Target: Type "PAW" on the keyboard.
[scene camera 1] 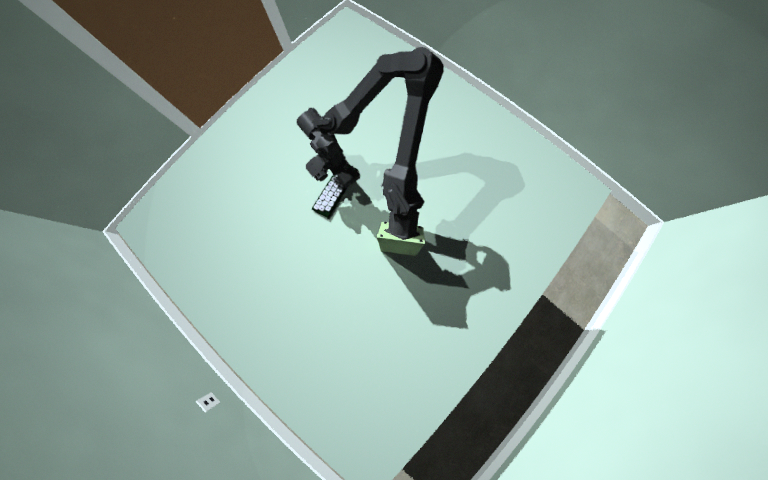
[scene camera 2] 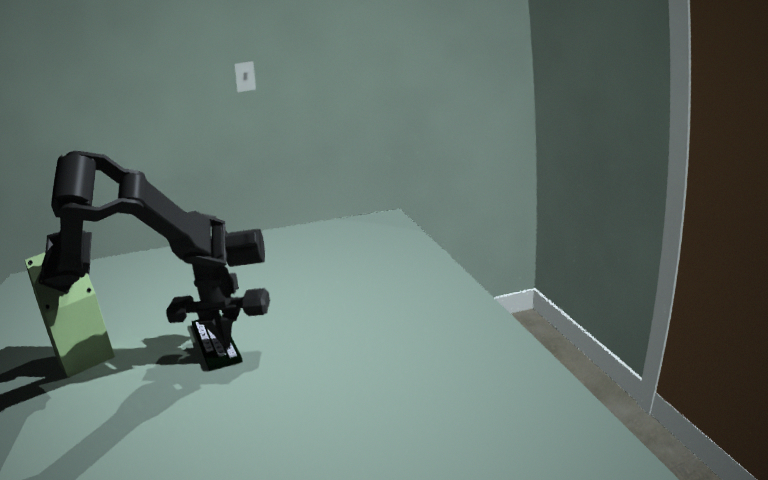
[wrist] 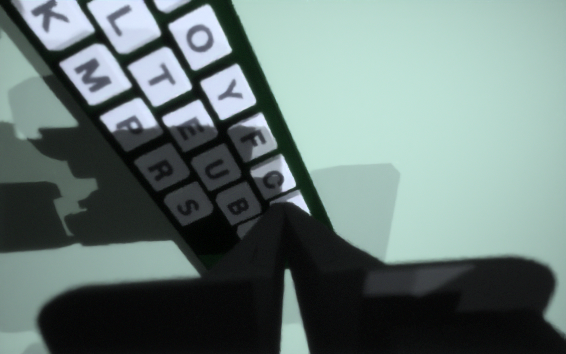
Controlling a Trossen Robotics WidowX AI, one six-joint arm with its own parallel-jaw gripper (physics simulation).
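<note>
The black keyboard with white keys lies slanted on the table. My gripper is shut with nothing between its fingers. It points down at the far end of the keyboard, with its tips over the key next to the C key. The fingers hide that key's letter. Whether the tips touch or press it I cannot tell. The P key is uncovered, in the row along the other long side, partly in shadow. The W key does not show in the wrist view.
The arm's light green base block stands on the pale green table beside the keyboard. The B key and the S key lie close to the fingers. Walls surround the table.
</note>
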